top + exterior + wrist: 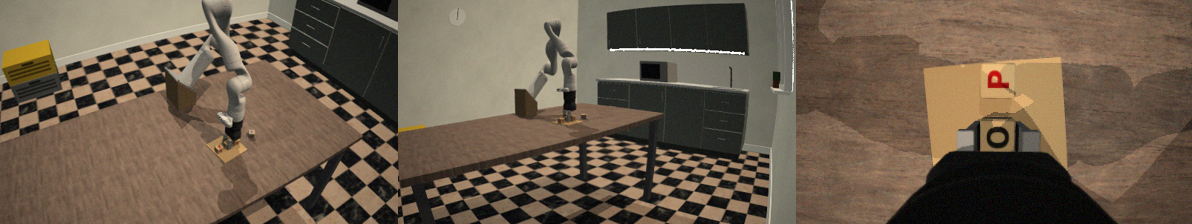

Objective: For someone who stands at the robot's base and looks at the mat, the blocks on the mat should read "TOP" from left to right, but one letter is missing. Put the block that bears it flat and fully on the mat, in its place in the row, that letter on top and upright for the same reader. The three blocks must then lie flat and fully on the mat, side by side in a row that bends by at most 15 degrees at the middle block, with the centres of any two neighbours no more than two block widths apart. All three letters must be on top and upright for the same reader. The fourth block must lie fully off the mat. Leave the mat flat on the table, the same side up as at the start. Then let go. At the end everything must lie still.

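The O block is right at my hand. Also, from my hand: tan mat: 20 mm below.
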